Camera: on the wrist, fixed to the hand. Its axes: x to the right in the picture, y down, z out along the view.
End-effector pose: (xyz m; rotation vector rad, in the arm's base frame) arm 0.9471 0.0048 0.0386 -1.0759 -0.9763 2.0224
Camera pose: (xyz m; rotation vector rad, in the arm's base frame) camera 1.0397 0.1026 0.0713 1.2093 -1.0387 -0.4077
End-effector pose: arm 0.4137 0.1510 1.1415 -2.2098 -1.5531 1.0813
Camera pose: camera 0.4157 0.2314 1.2544 1.5809 -2.0756 0.2455
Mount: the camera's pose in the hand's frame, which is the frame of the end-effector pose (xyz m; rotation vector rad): 0.0225 -0.0955 -0.0979 0.0843 -0.7265 -2.9950
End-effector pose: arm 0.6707 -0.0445 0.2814 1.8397 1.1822 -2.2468
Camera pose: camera 0.7031 0.0870 0.3110 1.1889 -1.2872 0.3963
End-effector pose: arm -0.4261 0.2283 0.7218 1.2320 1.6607 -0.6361
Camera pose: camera -0.5524 0.2845 0.7316 2.0535 -1.1587 1.7838
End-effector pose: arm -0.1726 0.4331 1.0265 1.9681 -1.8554 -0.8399
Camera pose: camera -0.0376 0.4056 1.0419 -1.4428 -1.4912 0.7469
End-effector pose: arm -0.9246 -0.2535 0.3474 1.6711 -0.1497 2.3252
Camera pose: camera -0.9940 -0.1349 0.3293 0.5671 1.1967 -0.5316
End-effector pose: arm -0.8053 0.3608 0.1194 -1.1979 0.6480 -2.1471
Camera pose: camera -0.9245 0.4252 0.1488 0.9596 1.1594 0.4685
